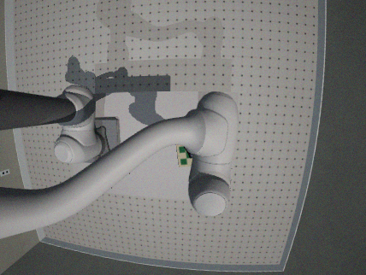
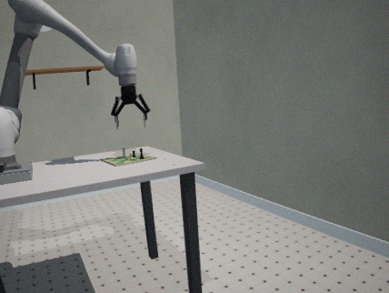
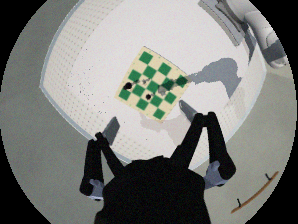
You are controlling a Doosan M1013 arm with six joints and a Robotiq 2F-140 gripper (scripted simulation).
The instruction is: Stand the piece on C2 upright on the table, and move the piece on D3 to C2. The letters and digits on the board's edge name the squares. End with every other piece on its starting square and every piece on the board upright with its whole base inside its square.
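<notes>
My hand is 4 cm past the pale piece, 3 cm to the right of it and 13 cm above it. The rest, counted from my hand: chessboard (4 cm behind, 16 cm below).
</notes>
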